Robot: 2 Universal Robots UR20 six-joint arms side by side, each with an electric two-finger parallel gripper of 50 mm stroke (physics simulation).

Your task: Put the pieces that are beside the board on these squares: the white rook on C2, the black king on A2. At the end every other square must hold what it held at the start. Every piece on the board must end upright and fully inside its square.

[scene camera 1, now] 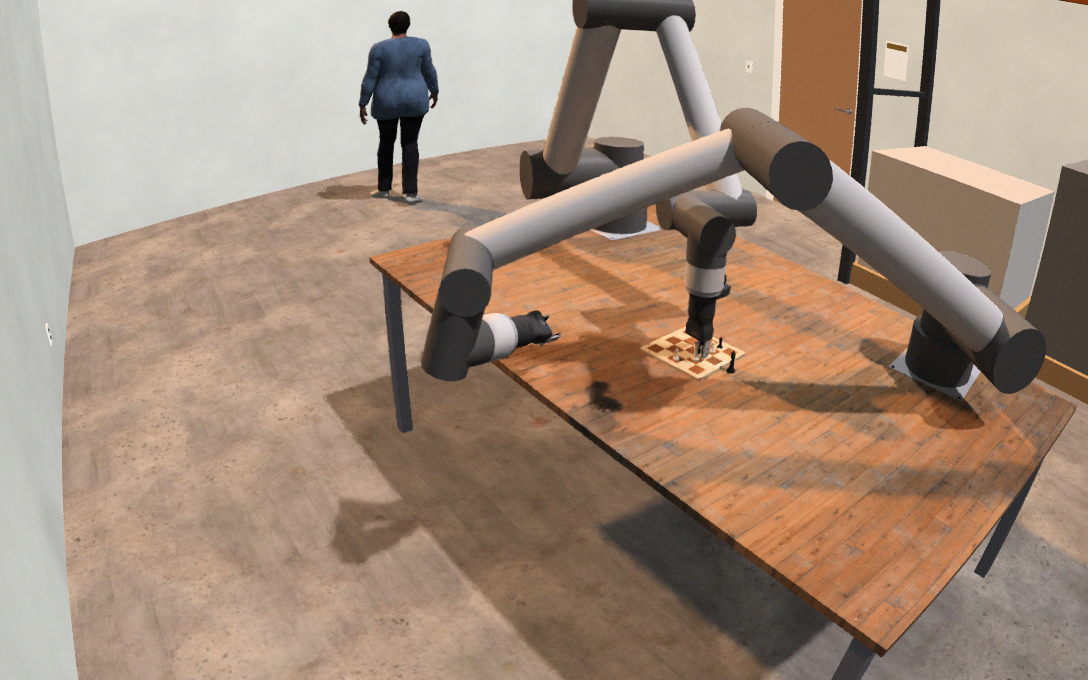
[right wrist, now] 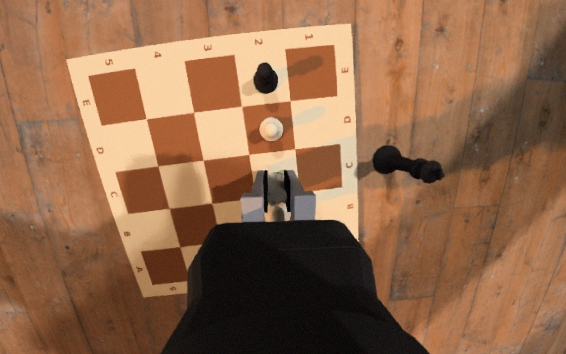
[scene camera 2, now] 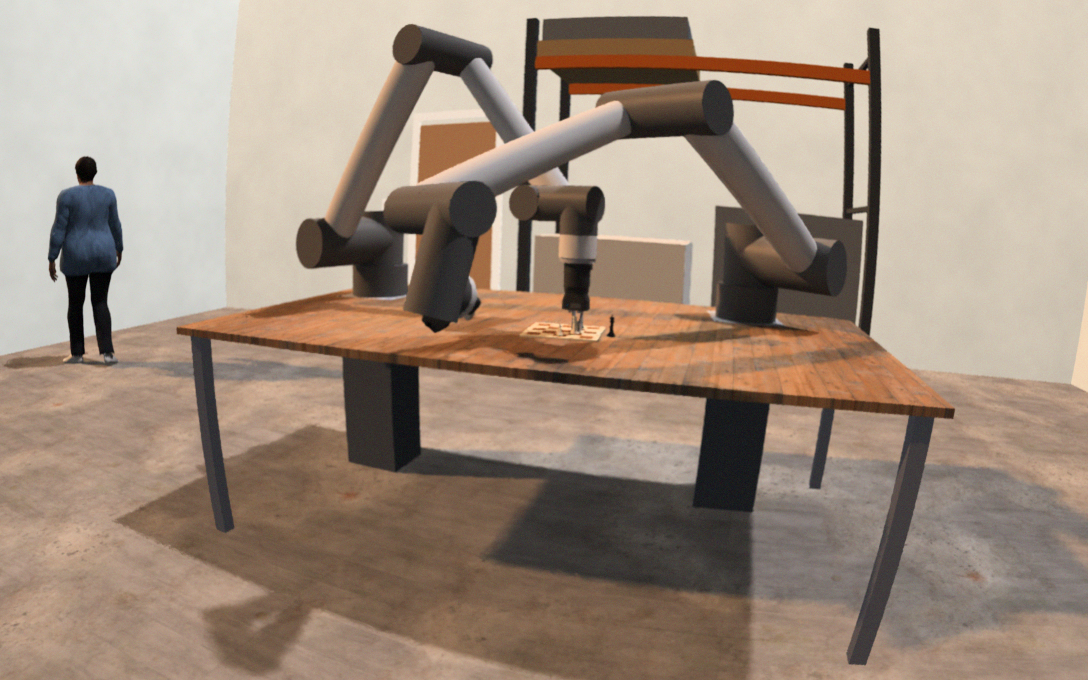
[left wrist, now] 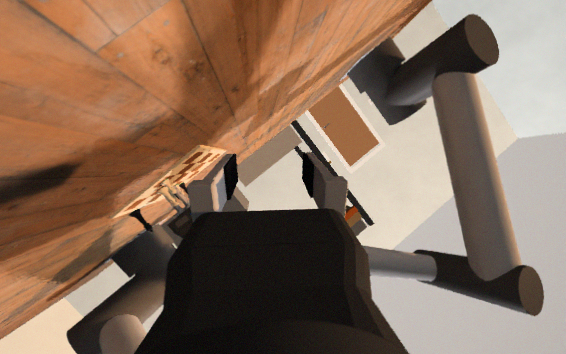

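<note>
The chessboard lies on the table. My right gripper points down, low over the board, shut on the white rook, at square C2; whether its base touches the board is hidden. The black king stands upright beside the board, off its column 1 edge near row C. Square A2 is hidden behind my right gripper in the right wrist view. My left gripper is open and empty, held sideways near the table's front edge, away from the board.
A black pawn stands on E2 and a white pawn on D2, close to the right fingers. Another white piece stands on the board. The left arm's forearm reaches across above the table. A person stands behind.
</note>
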